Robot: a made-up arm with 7 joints. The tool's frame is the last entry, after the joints.
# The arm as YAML. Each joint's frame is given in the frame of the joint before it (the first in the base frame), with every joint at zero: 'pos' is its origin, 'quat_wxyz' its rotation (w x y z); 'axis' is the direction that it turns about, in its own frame. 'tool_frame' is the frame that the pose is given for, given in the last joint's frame.
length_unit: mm
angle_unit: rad
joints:
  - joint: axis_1
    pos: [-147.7, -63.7, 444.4]
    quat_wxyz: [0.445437, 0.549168, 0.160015, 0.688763]
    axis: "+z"
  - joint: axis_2
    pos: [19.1, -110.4, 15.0]
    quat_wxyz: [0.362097, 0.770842, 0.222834, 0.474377]
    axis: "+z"
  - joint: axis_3
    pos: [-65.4, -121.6, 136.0]
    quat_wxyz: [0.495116, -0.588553, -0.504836, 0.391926]
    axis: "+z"
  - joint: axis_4
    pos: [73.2, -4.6, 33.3]
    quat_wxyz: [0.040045, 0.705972, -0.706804, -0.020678]
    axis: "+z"
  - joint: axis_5
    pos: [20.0, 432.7, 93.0]
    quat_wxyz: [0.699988, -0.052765, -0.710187, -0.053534]
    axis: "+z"
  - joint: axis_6
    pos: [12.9, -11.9, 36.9]
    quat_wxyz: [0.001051, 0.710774, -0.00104, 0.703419]
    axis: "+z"
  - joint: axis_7
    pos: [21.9, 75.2, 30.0]
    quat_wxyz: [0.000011, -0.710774, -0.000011, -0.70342]
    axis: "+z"
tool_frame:
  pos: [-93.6, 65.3, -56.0]
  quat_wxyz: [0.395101, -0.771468, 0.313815, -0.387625]
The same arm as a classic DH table. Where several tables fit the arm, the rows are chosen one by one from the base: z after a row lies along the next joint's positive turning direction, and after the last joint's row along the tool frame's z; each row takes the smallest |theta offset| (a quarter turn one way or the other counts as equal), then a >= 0, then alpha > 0; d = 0 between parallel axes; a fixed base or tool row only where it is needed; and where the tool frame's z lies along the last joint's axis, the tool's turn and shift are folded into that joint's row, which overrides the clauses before.
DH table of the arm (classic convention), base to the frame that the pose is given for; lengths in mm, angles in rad. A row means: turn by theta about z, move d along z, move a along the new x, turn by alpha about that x. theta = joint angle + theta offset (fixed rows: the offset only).
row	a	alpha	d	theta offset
base (fixed)	-103.3	1.2179	489.8	1.2803
axis_1	96	-1.8626	-99	-1.2282
axis_2	-131.9	-1.7747	204.8	-1.1256
axis_3	26.6	3.0514	-680.9	-1.302
axis_4	-430.8	1.5851	-665.5	-1.4119
axis_5	11.9	-1.5812	82.1	-0.0051
axis_6	75.2	1.5812	43.2	0
axis_7	-97.1	-1.9685	-59.3	0.4086
tool (fixed)	0	0	-65	-0.3895

